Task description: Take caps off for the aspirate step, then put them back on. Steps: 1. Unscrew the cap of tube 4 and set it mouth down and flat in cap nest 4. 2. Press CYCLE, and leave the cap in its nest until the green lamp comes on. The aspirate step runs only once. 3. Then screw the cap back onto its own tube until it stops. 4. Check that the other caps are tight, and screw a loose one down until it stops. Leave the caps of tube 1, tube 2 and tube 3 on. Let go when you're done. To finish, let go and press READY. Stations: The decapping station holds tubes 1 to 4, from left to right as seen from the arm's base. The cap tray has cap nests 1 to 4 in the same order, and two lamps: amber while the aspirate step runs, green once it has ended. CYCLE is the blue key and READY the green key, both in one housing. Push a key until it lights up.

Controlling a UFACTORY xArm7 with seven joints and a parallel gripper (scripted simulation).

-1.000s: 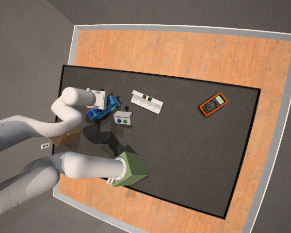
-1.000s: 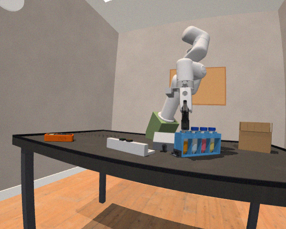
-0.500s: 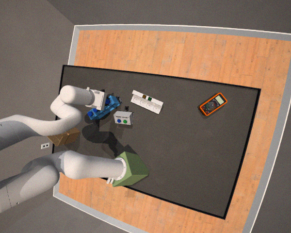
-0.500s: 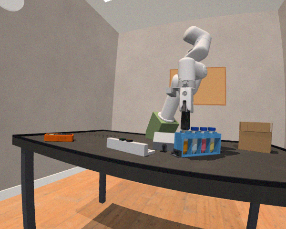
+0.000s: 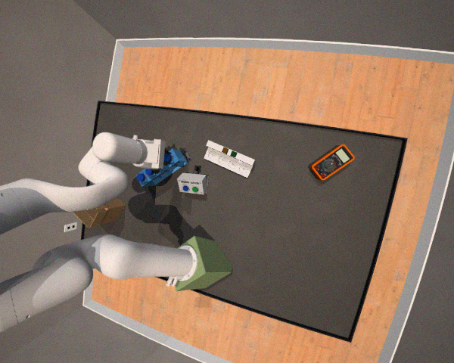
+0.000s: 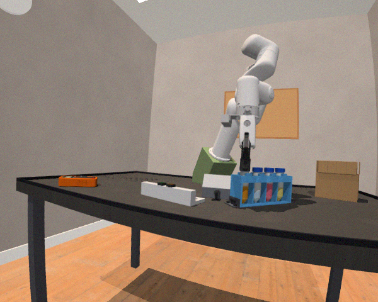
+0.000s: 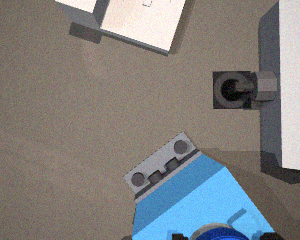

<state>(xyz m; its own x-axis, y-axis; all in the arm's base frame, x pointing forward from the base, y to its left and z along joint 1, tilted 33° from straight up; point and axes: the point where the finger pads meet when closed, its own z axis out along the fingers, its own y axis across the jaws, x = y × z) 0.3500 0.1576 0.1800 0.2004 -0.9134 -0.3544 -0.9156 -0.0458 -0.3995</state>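
Right now my hand is 10 mm above the blue cap. The rest, counted from my hand: blue cycle key 110 mm behind, 100 mm to the right, 60 mm below; key housing 80 mm behind, 120 mm to the right, 80 mm below; tube neck 10 mm below.
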